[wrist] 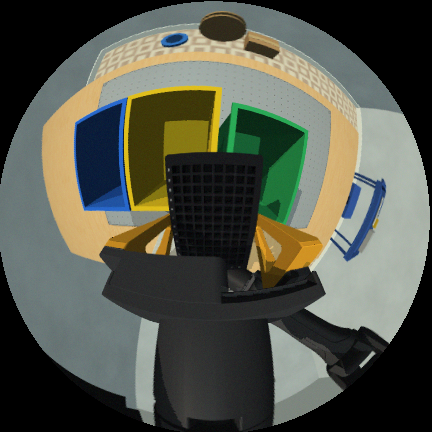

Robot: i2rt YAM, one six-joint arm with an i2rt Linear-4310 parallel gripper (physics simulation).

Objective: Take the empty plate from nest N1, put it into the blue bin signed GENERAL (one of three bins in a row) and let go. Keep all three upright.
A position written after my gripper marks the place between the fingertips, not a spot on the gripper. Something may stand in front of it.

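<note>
A green bin (282, 143) is in my sight, and so are a yellow bin (177, 119) and a blue bin (98, 151). I can also see a black plate (213, 197), and there is my gripper (213, 217).
</note>
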